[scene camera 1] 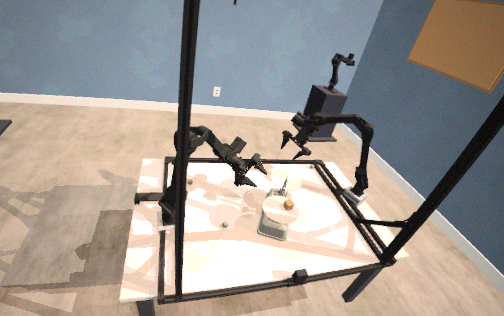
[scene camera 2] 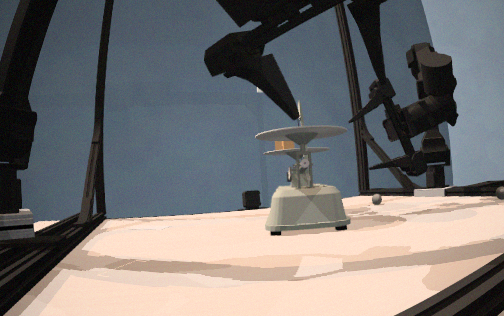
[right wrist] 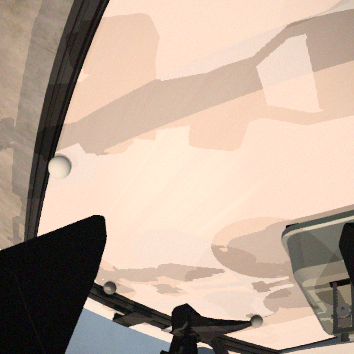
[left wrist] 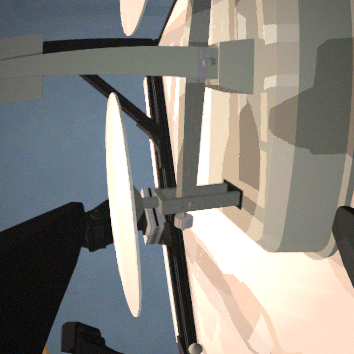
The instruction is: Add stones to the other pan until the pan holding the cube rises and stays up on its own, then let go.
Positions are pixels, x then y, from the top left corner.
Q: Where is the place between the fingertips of my left gripper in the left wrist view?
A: At 215, 218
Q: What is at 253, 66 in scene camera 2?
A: My right gripper.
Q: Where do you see a grey balance scale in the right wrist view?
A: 312, 246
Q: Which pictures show the grey balance scale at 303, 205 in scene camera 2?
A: Scene camera 1, scene camera 2, the right wrist view and the left wrist view: all of them.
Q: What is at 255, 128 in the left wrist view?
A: A grey balance scale.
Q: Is my right gripper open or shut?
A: Open.
